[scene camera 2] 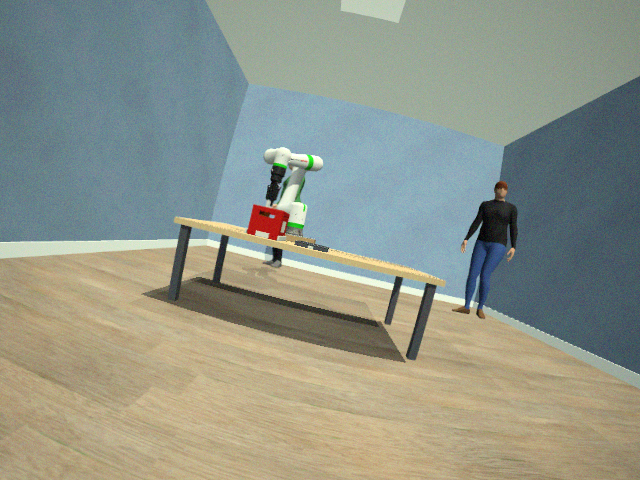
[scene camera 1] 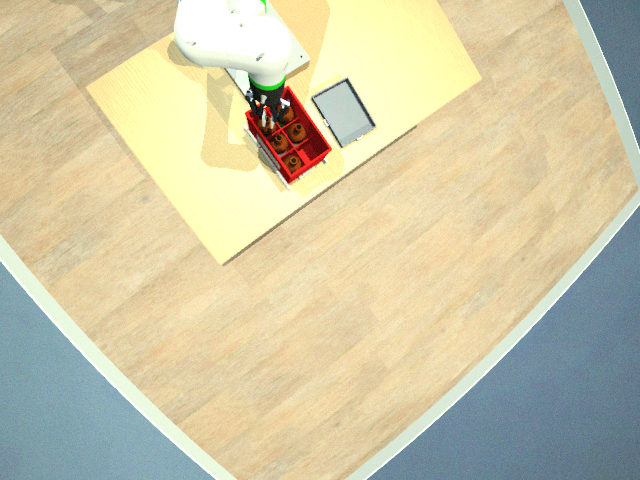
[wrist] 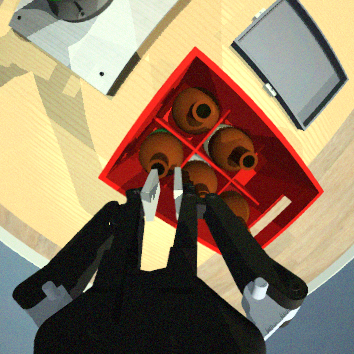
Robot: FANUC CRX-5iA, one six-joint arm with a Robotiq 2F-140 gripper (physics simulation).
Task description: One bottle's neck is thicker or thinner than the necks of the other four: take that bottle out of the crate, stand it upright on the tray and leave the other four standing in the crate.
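Places are measured from the arm's base along level axes (x back, y left, z down), in millimetres.
Pixels of known places: gripper, fingertip midpoint: [scene camera 1: 268, 123] [wrist: 166, 178]; arm's base at its link origin: [scene camera 2: 293, 235].
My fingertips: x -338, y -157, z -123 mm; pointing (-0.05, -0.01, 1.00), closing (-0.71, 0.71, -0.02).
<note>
Ahead of a thing's pixels: the offset from my fingertips to its top centre. Level surfaces: height alone.
The red crate @[dx -65, dy +45, dz -12 mm] [scene camera 1: 310, 121] [scene camera 2: 264, 223] [wrist: 285, 165] holds five brown bottles. My gripper [scene camera 1: 267, 121] [scene camera 2: 268, 203] [wrist: 166, 178] is shut on the neck of one bottle @[dx +18, dy +3, dz +0 mm] [scene camera 1: 267, 127] [wrist: 162, 149], which is inside its crate compartment. Another bottle @[dx +21, dy +92, dz +0 mm] [scene camera 1: 286, 113] [wrist: 192, 102] is beside it across a divider. The others @[dx -66, dy +86, dz +0 mm] [scene camera 1: 297, 133] @[dx -62, dy +3, dz +0 mm] [scene camera 1: 279, 143] @[dx -157, dy +0, dz +0 mm] [scene camera 1: 293, 164] [wrist: 229, 145] [wrist: 200, 173] [wrist: 236, 205] stand in further compartments. My fingers partly hide the bottles nearest them in the wrist view. The grey tray @[dx -80, dy +343, dz +138 mm] [scene camera 1: 342, 112] [scene camera 2: 311, 246] [wrist: 295, 60] lies flat beside the crate.
The arm's base plate [scene camera 1: 297, 57] [wrist: 100, 57] is behind the crate. All stand on a wooden table @[dz +168 mm] [scene camera 1: 403, 77] [scene camera 2: 361, 262]. A person in black [scene camera 2: 497, 222] stands at the right; another in green [scene camera 2: 301, 187] is partly hidden behind the arm.
</note>
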